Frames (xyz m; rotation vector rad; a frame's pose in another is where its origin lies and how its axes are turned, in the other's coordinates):
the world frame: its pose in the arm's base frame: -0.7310 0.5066 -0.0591 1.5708 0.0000 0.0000
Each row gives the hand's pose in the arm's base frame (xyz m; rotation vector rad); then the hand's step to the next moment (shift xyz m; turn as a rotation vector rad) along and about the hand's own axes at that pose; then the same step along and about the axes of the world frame.
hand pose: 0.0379 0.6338 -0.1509 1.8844 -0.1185 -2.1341
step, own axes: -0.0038 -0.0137 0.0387 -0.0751 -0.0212 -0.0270
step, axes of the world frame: -0.0398 0.0056 -0.0091 0.0307 0.0628 -0.0440
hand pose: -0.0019 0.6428 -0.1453 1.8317 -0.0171 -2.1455
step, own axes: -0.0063 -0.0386 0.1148 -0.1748 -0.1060 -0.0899
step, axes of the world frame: -0.1189 0.0183 -0.0157 0.0844 0.1292 -0.1614
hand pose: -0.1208 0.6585 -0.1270 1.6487 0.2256 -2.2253
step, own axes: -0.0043 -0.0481 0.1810 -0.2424 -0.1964 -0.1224
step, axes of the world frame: -0.1783 0.0554 0.0157 0.0964 0.1757 -0.2686
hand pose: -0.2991 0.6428 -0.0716 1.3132 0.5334 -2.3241
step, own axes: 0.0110 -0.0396 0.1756 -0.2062 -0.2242 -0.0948
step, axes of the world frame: -0.1504 0.0799 0.0593 0.0452 0.1610 -0.2717
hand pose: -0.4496 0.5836 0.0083 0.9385 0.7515 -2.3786
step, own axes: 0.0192 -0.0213 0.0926 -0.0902 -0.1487 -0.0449
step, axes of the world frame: -0.0683 0.0498 0.0475 -0.0089 0.0842 -0.1584
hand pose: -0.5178 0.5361 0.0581 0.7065 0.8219 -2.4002
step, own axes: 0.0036 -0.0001 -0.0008 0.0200 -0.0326 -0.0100
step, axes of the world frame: -0.0025 -0.0027 0.0004 -0.0313 -0.0059 -0.0234
